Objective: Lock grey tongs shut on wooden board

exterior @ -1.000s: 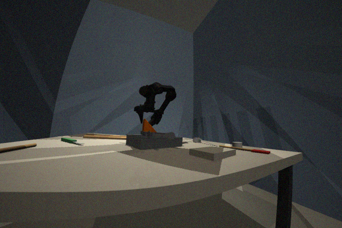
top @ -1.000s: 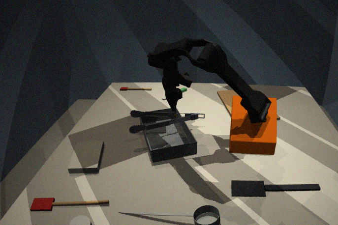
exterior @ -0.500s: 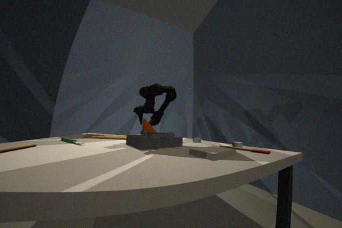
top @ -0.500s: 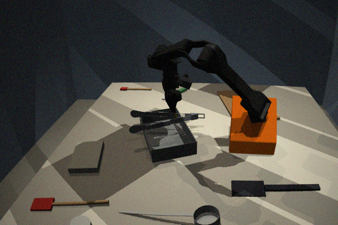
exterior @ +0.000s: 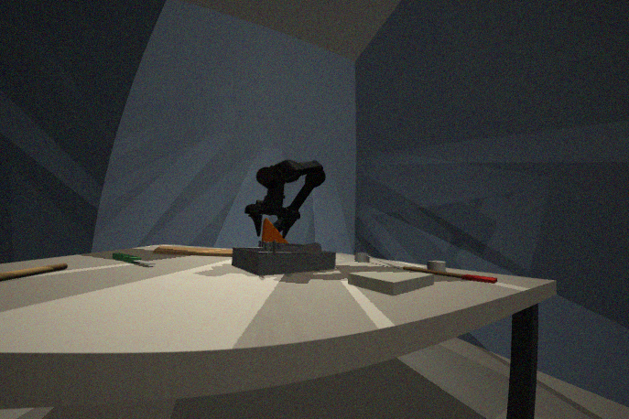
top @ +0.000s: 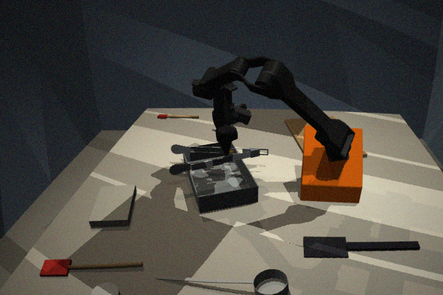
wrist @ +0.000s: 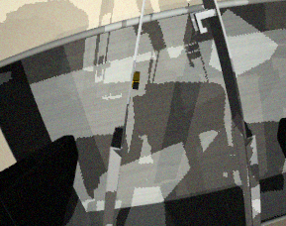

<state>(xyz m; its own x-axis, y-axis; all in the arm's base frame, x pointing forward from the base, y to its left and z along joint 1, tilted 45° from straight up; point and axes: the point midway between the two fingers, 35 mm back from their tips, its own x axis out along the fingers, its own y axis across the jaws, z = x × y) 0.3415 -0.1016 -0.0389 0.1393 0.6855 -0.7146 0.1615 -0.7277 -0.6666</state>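
Right now the yellow mark is 2 cm behind my gripper tip, 2 cm to the right of it and 3 cm below it. Round my gripper tip: green-handled tool: 2 cm ahead, 39 cm to the right, 9 cm below; then slab: 33 cm ahead, 21 cm to the left, 8 cm below; then grey roasting tin: 3 cm ahead, 5 cm to the left, 7 cm below.
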